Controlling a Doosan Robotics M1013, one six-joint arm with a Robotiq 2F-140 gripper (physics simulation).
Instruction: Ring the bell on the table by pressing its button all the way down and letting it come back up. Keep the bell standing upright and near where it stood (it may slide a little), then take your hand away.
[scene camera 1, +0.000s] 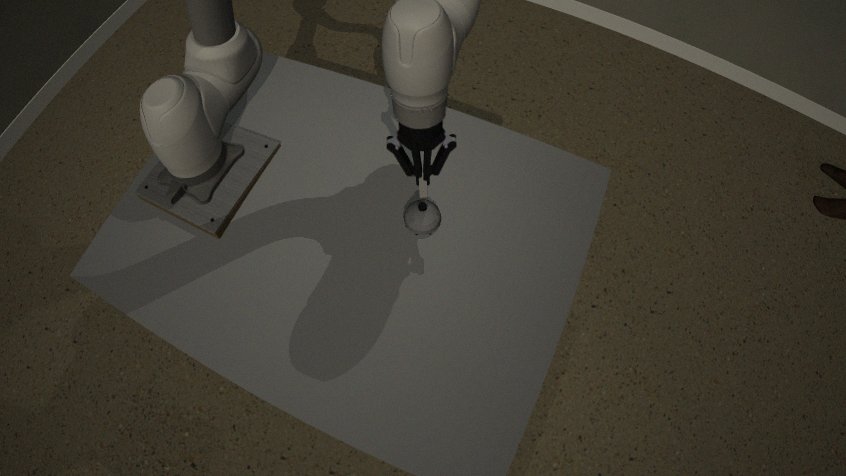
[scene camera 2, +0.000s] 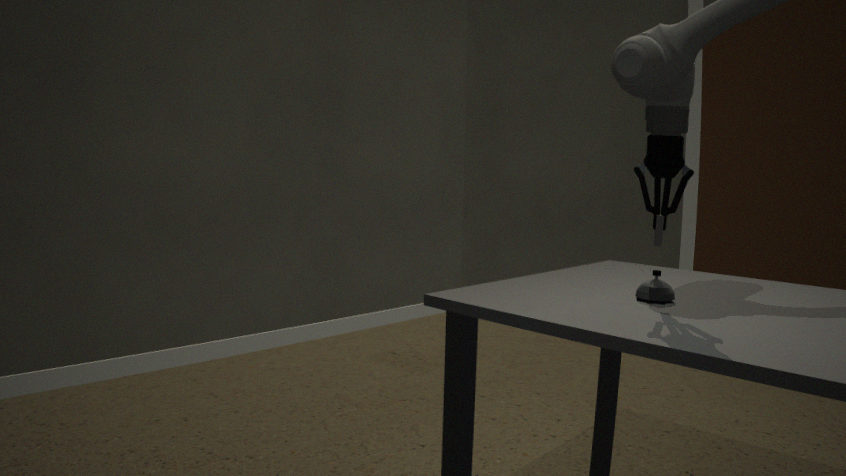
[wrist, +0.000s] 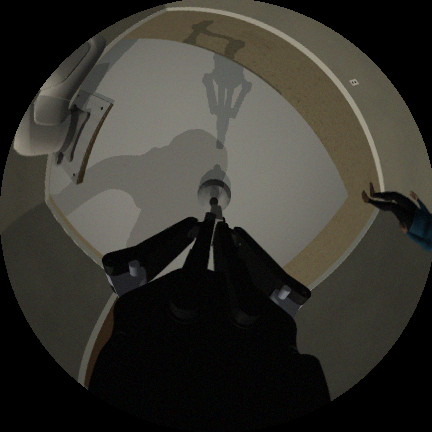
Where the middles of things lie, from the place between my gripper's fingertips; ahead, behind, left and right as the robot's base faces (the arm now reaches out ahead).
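There's a dome bell (scene camera 1: 421, 223), and my hand is 90 mm above it.
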